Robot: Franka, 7 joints.
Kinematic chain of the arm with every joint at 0, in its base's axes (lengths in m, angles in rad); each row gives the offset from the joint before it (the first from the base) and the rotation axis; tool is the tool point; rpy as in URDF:
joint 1: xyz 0 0 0.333 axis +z
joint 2: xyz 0 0 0 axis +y
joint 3: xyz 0 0 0.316 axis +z
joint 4: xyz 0.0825 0 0 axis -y
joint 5: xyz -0.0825 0 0.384 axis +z
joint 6: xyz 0 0 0 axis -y
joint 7: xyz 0.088 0 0 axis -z
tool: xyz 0 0 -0.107 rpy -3.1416 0 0
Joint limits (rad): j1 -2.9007..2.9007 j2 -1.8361..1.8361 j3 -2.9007..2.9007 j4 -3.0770..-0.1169 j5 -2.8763..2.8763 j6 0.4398..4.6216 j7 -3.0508..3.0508
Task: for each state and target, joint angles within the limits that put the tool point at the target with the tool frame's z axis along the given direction. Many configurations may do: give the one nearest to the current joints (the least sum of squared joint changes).
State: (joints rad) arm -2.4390 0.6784 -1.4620 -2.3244 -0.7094 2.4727 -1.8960
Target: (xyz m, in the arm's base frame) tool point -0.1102 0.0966 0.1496 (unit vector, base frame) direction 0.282 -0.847 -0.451
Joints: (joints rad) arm -2.6417 -0.2479 -1.5656 -3.0767 0.0523 2.0021 -1.8960
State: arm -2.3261 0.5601 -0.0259 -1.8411 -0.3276 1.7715 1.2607
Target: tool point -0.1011 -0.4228 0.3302 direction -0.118 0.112 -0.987
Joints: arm -2.0027 -0.1761 0.2084 -2.5318 -0.1368 2.2717 1.2607
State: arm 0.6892 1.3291 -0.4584 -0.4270 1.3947 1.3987 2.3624
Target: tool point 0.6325 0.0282 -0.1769 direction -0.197 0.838 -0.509
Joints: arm 0.1420 1.8265 -0.4804 -0.6884 1.5611 1.6498 2.3624
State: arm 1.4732 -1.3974 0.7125 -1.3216 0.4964 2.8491 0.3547
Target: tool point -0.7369 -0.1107 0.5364 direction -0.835 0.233 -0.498
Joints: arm 1.0200 -1.1285 1.6373 -1.3420 1.1965 2.5800 0.3547
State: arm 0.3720 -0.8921 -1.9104 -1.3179 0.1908 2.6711 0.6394
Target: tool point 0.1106 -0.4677 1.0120 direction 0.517 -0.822 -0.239
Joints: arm 1.0305 -0.2935 -1.9237 -0.6390 -0.1861 2.0990 0.6394
